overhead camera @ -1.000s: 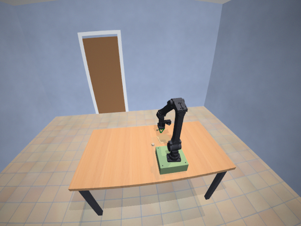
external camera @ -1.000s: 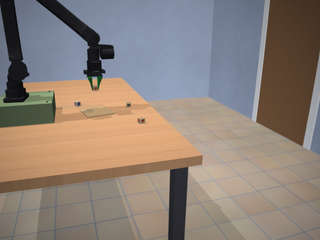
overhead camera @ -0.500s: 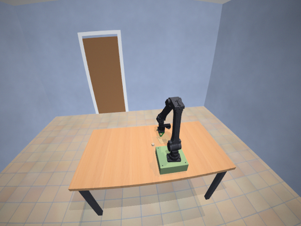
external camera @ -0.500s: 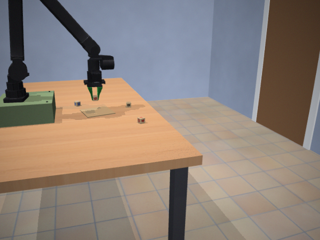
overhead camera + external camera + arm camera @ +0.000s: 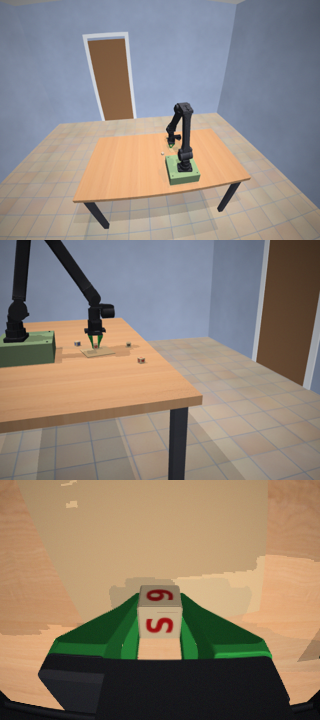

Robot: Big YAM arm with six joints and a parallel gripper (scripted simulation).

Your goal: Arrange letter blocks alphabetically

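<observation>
Now: hand 10 mm short of the tan mat, 40 mm to the left of it and 10 mm above it.
</observation>
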